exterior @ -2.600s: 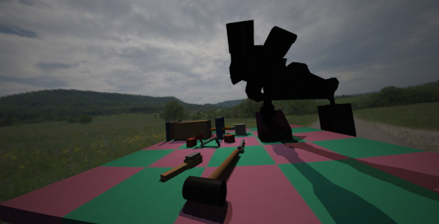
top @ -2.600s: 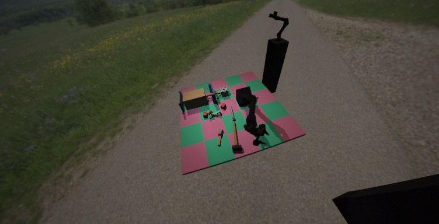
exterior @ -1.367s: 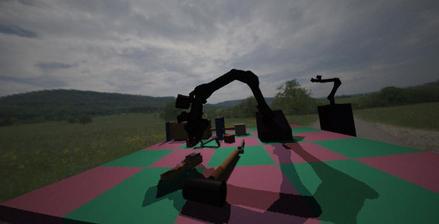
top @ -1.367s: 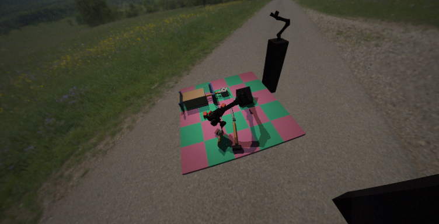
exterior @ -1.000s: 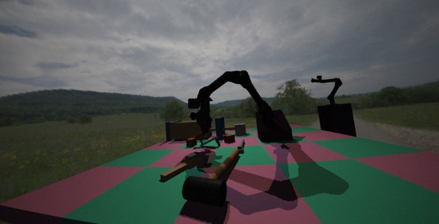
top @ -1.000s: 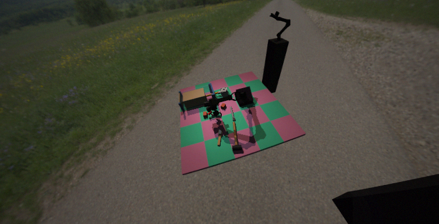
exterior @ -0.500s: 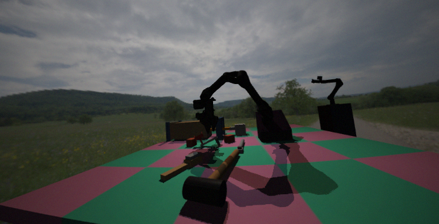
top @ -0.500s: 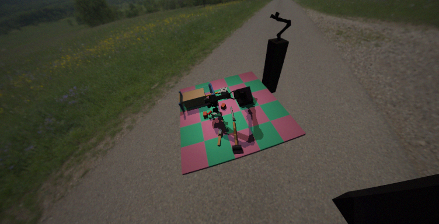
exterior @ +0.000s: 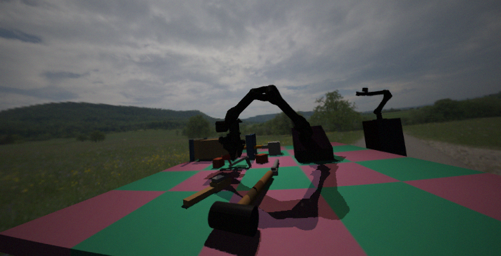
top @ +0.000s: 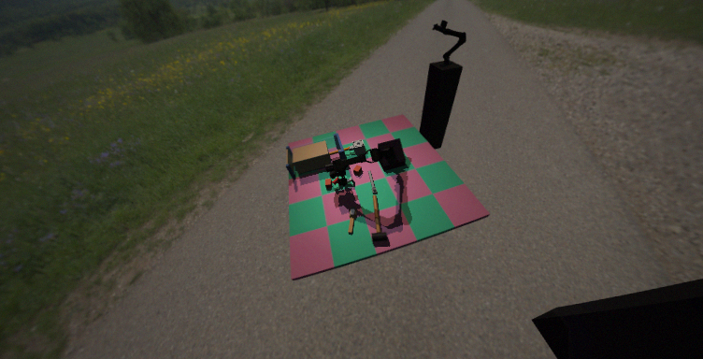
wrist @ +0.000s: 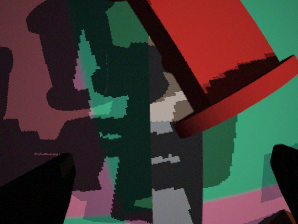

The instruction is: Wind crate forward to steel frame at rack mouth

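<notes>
Now: the winch handle 10 mm below my gripper tip. From my gripper tip the other things lie so: red knob: 50 mm ahead, 10 mm to the right; then low cubby: 190 mm ahead, 330 mm to the right, 40 mm above; then frame: 50 mm behind, 340 mm to the right, 60 mm above.
</notes>
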